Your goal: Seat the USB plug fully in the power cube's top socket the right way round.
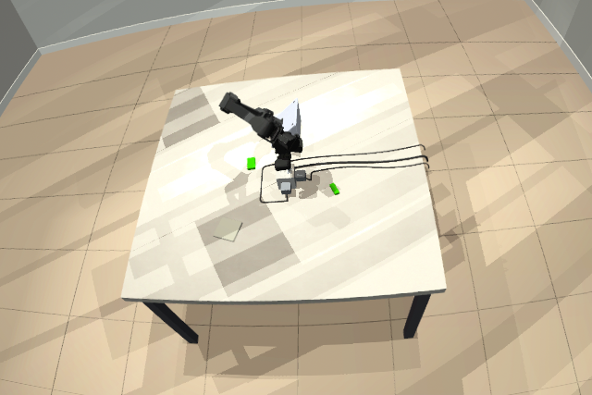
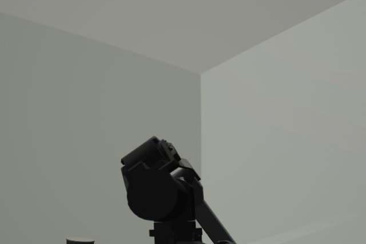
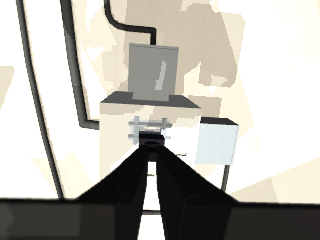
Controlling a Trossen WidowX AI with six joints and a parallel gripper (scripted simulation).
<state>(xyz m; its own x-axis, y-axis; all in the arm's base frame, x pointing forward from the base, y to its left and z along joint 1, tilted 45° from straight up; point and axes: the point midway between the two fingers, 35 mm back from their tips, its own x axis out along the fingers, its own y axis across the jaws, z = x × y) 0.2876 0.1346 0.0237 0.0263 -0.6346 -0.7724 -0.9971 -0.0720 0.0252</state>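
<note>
The grey socket frame is 5 cm below my gripper tip. Round my gripper tip: white card (25 cm to the right, 25 cm ahead, 12 cm below); dark USB plug (2 cm below).
</note>
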